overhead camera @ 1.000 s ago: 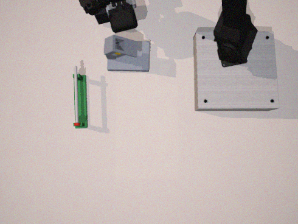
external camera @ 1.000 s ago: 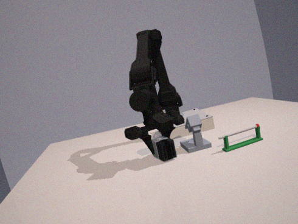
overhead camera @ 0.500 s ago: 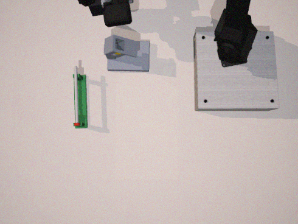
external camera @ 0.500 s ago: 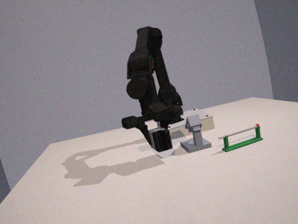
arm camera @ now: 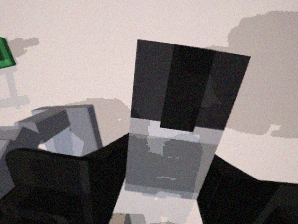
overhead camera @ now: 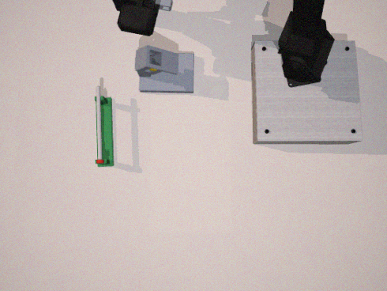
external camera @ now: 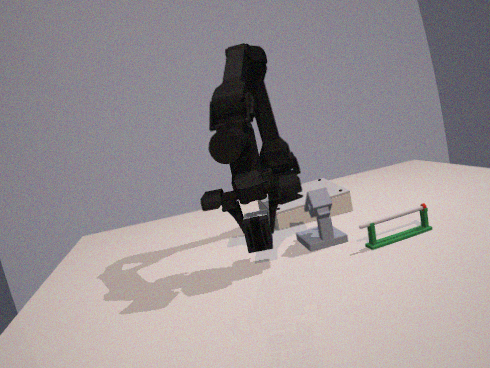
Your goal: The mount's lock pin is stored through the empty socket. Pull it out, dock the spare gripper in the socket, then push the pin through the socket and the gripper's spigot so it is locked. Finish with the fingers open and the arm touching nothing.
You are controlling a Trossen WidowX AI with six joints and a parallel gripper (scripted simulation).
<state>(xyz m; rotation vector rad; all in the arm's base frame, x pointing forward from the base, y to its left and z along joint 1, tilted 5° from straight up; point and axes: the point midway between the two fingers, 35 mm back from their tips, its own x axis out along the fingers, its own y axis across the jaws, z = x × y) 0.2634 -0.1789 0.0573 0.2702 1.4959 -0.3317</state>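
Right now my gripper tip is 1 cm short of the grey mount and 13 cm to the right of it. Round my gripper tip: spare gripper: 1 cm ahead, 1 cm to the right, 2 cm above; then green cradle: 14 cm ahead, 23 cm to the left, 3 cm below.
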